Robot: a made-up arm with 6 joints. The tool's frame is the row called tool.
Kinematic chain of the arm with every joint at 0, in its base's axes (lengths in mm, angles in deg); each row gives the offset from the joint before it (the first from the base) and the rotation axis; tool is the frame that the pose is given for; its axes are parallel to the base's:
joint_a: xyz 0 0 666 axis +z
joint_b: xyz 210 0 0 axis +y
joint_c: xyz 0 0 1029 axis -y
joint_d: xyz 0 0 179 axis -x
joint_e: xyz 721 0 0 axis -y
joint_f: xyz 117 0 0 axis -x
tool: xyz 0 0 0
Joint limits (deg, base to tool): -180..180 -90..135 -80.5..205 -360..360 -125..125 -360..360
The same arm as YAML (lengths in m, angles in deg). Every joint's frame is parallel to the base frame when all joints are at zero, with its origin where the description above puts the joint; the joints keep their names.
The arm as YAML. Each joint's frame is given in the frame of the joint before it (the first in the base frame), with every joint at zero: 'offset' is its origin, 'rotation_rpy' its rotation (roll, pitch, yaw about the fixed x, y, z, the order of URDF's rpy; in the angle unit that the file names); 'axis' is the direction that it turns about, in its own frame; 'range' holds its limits. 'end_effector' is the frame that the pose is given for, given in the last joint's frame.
length_unit: m
angle_unit: deg
chain:
  - id: joint_a
    offset: [0.0, 0.0, 0.666]
    rotation_rpy: [0.0, 0.0, 0.0]
    axis: "+z"
    range: [-180.0, 180.0]
  - id: joint_b
    offset: [0.21, 0.0, 0.0]
    rotation_rpy: [0.0, 0.0, 0.0]
    axis: "+y"
    range: [-90.0, 135.0]
  - id: joint_c
    offset: [0.0, 0.0, 1.029]
    rotation_rpy: [0.0, 0.0, 0.0]
    axis: "-y"
    range: [-80.5, 205.0]
  - id: joint_d
    offset: [0.0, 0.0, 0.179]
    rotation_rpy: [0.0, 0.0, 0.0]
    axis: "-x"
    range: [-360.0, 360.0]
  - id: joint_e
    offset: [0.721, 0.0, 0.0]
    rotation_rpy: [0.0, 0.0, 0.0]
    axis: "-y"
    range: [-125.0, 125.0]
  - id: joint_f
    offset: [0.117, 0.0, 0.0]
    rotation_rpy: [0.0, 0.0, 0.0]
    axis: "-x"
    range: [-360.0, 360.0]
end_effector:
  offset: [0.0, 0.0, 0.0]
  rotation_rpy: [0.0, 0.0, 0.0]

